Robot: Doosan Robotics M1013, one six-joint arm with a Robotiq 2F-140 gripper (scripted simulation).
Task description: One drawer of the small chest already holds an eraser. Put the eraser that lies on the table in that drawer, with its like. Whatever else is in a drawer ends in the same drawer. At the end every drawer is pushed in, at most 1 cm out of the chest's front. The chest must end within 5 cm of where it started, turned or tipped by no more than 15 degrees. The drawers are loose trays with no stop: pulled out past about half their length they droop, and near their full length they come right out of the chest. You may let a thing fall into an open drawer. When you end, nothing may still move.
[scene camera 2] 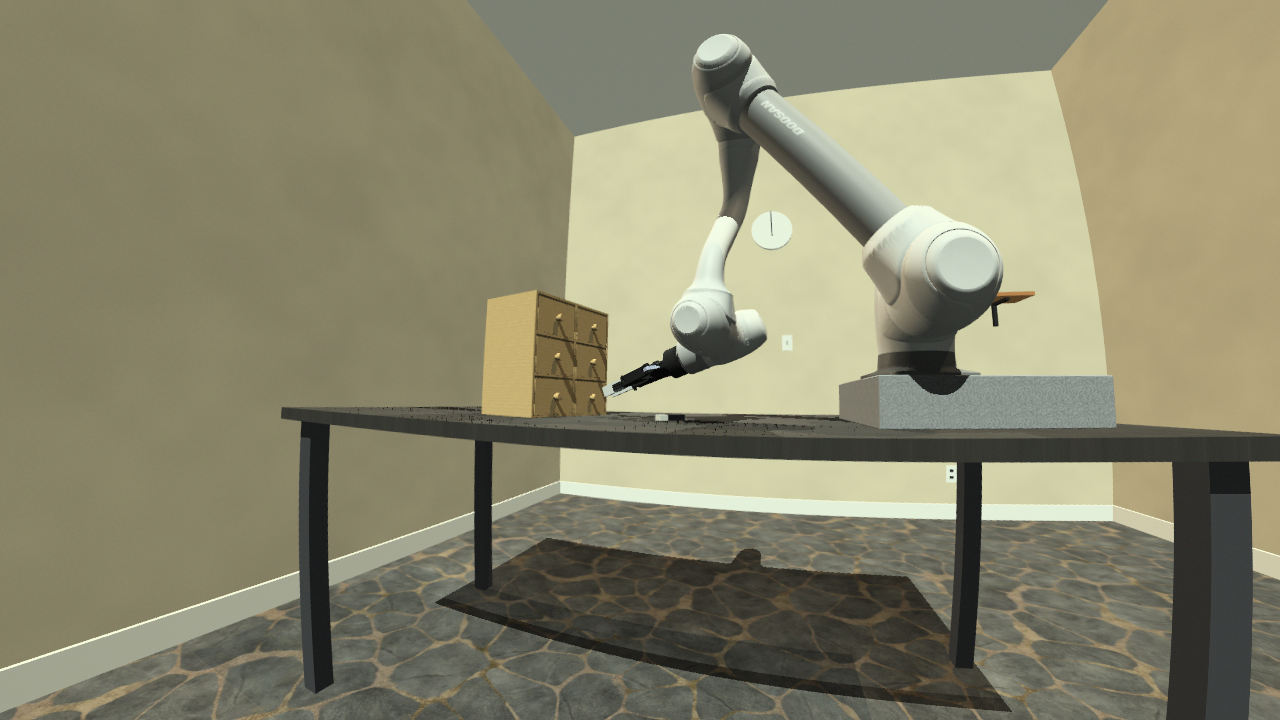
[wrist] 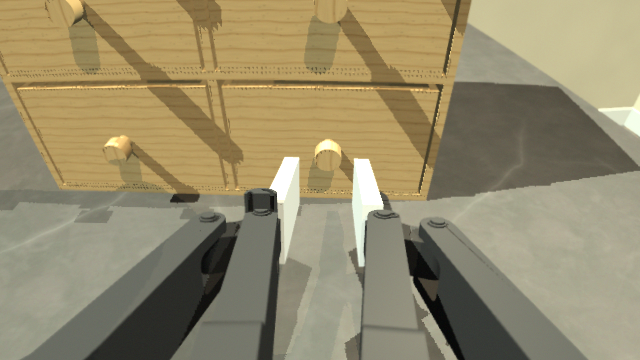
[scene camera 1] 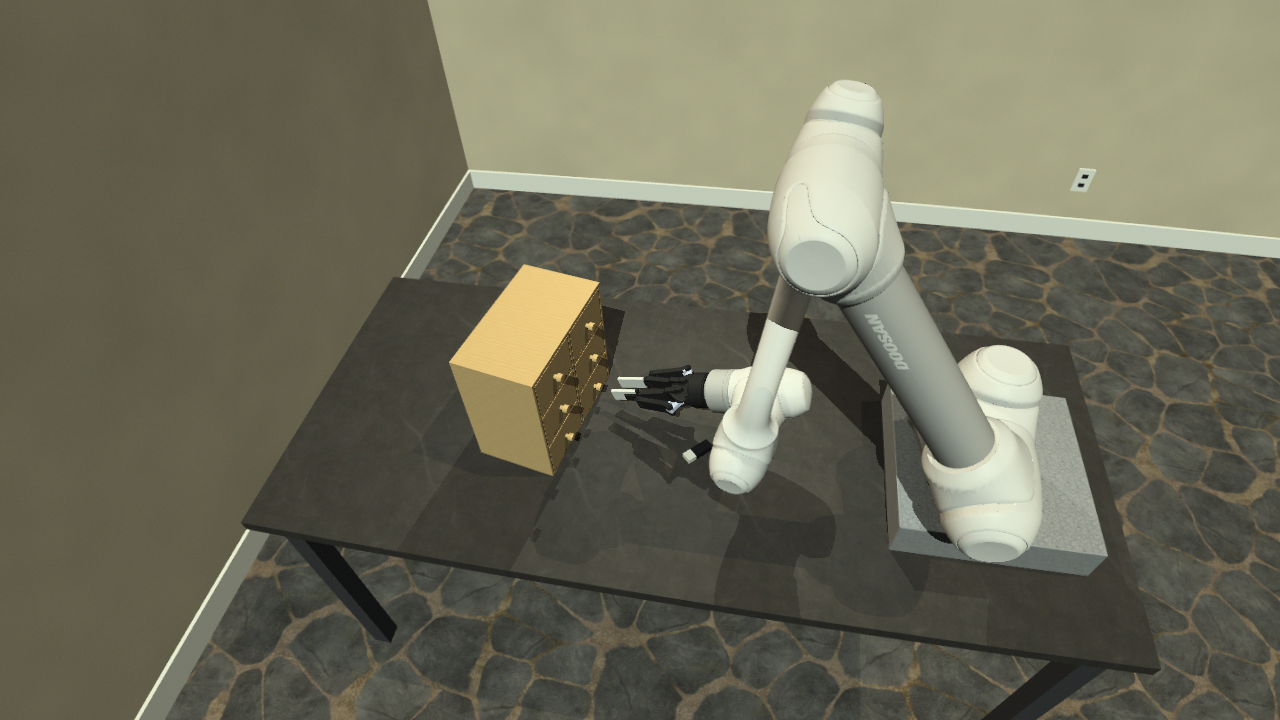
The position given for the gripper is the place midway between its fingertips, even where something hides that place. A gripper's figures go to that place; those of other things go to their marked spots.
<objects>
The gripper [scene camera 1: 617,388] is 158 cm from the lens. A small wooden chest [scene camera 1: 496,369] is 134 cm from the lens. A drawer [scene camera 1: 594,384] is 161 cm from the lens. The marked spots on the small wooden chest and the drawer are 34 cm apart.
</objects>
